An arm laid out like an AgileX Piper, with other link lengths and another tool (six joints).
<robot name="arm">
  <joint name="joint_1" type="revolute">
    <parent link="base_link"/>
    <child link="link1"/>
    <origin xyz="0 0 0.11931" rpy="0 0 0"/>
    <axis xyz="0 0 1"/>
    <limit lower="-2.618" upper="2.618"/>
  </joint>
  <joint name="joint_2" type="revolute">
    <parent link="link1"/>
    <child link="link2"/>
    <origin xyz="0 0 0" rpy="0 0 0"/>
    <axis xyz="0 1 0"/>
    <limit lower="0" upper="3.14"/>
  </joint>
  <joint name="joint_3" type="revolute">
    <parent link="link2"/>
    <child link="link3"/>
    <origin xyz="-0.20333 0 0.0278" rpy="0 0 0"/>
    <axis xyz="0 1 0"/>
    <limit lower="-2.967" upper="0"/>
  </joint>
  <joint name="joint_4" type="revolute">
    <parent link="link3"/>
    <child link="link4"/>
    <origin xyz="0.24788 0 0.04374" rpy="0 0 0"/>
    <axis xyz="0.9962 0 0.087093"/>
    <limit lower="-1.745" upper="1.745"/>
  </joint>
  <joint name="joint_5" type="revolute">
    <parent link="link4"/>
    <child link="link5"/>
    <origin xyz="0 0 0" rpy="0 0 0"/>
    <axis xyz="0 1 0"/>
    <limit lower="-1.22" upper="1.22"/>
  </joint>
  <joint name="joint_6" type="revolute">
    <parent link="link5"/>
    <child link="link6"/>
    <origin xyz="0.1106 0 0.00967" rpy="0 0 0"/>
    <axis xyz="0.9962 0 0.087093"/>
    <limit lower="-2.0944" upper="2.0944"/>
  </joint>
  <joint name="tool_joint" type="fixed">
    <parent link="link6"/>
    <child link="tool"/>
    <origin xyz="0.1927 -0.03 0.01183" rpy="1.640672 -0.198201 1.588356"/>
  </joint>
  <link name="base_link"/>
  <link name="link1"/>
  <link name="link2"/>
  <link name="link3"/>
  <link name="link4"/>
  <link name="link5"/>
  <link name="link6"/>
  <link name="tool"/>
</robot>
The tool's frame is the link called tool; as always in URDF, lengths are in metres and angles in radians.
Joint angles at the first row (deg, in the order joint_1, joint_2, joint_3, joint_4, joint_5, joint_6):
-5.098 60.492 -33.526 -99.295 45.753 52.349
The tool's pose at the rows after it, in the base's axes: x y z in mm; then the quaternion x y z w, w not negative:
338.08 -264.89 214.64 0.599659 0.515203 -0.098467 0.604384
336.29 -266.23 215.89 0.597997 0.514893 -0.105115 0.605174
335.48 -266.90 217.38 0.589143 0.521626 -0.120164 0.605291
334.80 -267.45 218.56 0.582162 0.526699 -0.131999 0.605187
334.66 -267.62 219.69 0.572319 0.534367 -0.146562 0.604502
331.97 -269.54 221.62 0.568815 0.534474 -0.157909 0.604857
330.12 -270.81 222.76 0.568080 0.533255 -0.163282 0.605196
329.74 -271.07 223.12 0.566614 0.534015 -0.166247 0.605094
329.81 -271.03 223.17 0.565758 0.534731 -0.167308 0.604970
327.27 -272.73 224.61 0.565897 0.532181 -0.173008 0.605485
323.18 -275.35 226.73 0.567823 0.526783 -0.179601 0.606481
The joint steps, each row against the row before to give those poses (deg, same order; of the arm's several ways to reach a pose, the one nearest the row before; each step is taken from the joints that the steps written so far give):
0.000 -0.001 0.002 -0.001 0.832 0.001
0.000 0.000 -0.001 0.001 0.507 -0.609
0.001 0.001 0.000 0.000 0.396 -2.106
-0.001 0.000 -0.002 0.001 0.322 -1.649
0.001 0.000 0.002 -0.002 0.240 -2.184
-0.002 0.001 -0.002 0.001 0.775 -1.120
0.001 0.000 -0.001 0.001 0.497 -0.402
0.000 -0.002 0.002 -0.001 0.127 -0.368
-0.001 0.000 0.000 0.000 -0.001 -0.177
0.000 0.002 -0.002 0.000 0.652 -0.299
0.002 -0.001 0.001 0.001 1.005 -0.102

